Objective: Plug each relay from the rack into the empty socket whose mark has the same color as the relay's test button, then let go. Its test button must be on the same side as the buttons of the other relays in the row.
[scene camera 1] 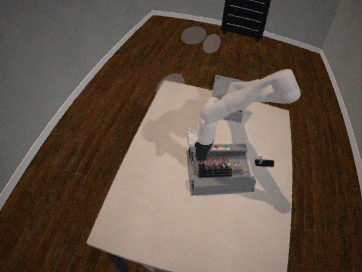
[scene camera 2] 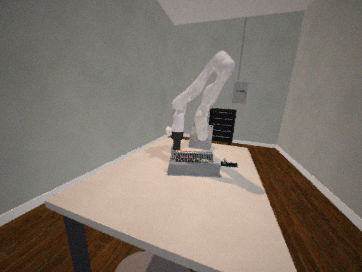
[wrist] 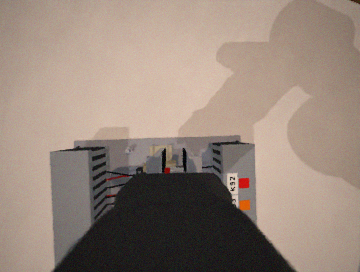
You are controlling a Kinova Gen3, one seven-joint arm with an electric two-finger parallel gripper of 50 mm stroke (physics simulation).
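Frame: origin at the arm's base, x ahead, y left, z up, level; metres.
Seen in the pictures: gripper, fingertip midpoint: (scene camera 1: 193, 162) (scene camera 2: 172, 156) (wrist: 174, 156); arm's base at its link origin: (scene camera 2: 202, 136).
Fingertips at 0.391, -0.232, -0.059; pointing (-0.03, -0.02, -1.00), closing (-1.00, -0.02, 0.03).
Note:
Offsets run from my fingertips to a thing's top centre, as dx, dy, dz. "*": to the spot under its first point.
My gripper (scene camera 1: 202, 159) (scene camera 2: 177, 148) (wrist: 174, 156) points down over the left end of the relay row. It is shut on a relay {-0.001, +0.028, +0.027} (wrist: 176, 170) with a red test button, seen between the black fingertips in the wrist view. The gripper body hides most of this relay and the socket below, so I cannot tell how deep it sits. A red mark {* -0.091, +0.117, +0.013} (scene camera 1: 216, 146) (wrist: 244, 183) and an orange mark {* -0.088, +0.143, +0.010} (scene camera 1: 221, 147) (wrist: 244, 205) are on the duct, with a green mark {* -0.089, +0.175, +0.011} (scene camera 1: 227, 147) beside them. The black relay row {* +0.028, +0.111, -0.017} (scene camera 1: 216, 171) shows in scene camera 1. The black rack {-0.031, +0.391, -0.029} (scene camera 1: 268, 163) (scene camera 2: 231, 164) holds something small at its left end.
Grey slotted ducts {+0.115, +0.143, +0.011} (scene camera 1: 222, 187) (scene camera 2: 194, 169) (wrist: 71, 195) rise on both sides of the row, with red and black wires between. The grey panel edge {* -0.028, -0.017, -0.049} (wrist: 190, 141) shows beyond the fingertips. A beige end block (wrist: 159, 151) lies near them. The rack lies right of the panel.

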